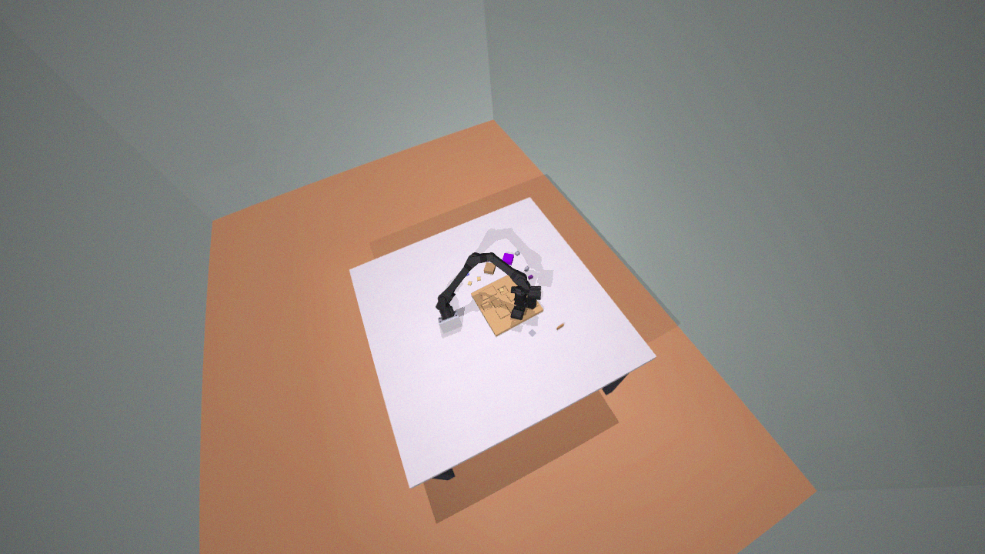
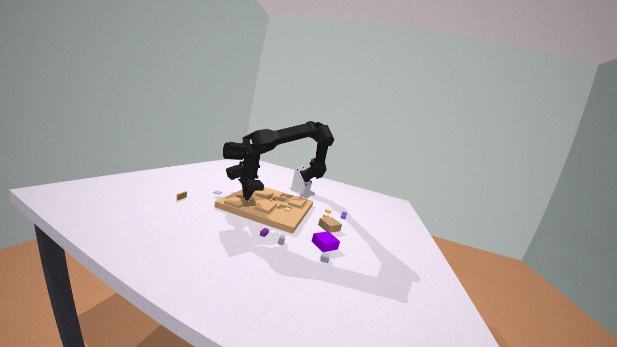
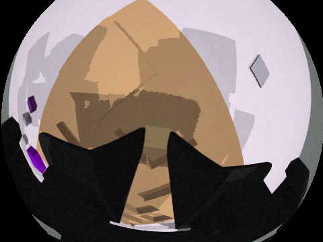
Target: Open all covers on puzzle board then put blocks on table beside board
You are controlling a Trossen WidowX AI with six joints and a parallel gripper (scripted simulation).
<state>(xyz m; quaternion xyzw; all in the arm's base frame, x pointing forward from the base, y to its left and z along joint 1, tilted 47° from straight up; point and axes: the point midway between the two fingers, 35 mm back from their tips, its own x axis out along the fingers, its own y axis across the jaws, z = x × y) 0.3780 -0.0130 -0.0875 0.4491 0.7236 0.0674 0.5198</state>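
Now: gripper tip 1 cm short of the grey tile, 14 cm to the left of it and 1 cm above it. From my gripper tip the other things lie so: large purple block (6 cm ahead, 35 cm to the left); small purple cube (14 cm ahead, 18 cm to the left, 1 cm below); brown box (6 cm behind, 33 cm to the left).
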